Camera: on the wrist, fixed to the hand. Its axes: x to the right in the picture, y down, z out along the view.
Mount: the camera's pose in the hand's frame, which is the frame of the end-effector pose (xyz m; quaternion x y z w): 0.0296 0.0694 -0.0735 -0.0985 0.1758 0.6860 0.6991
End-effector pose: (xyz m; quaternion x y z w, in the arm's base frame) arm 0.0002 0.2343 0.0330 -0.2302 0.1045 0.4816 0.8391
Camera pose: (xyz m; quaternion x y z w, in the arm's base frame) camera -0.0406 0.2509 -0.0627 -0.2566 0.3311 0.8822 0.2152
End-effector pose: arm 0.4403 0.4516 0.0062 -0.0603 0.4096 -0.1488 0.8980
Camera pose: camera 0.4184 0.5090 -0.0793 0.1765 0.5003 0.5418 0.6520
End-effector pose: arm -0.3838 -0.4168 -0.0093 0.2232 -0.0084 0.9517 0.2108
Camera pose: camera -0.4669 -0.4602 -0.0574 0.0378 0.2157 -0.8484 0.4820
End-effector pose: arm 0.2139 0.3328 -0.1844 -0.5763 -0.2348 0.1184 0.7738
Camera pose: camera 0.2822 0.3061 -0.2600 -0.6610 0.3556 0.4892 0.4443
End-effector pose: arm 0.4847 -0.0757 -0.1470 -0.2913 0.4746 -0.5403 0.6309
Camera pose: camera 0.4447 -0.0763 -0.2444 0.1548 0.6958 0.0506 0.6996
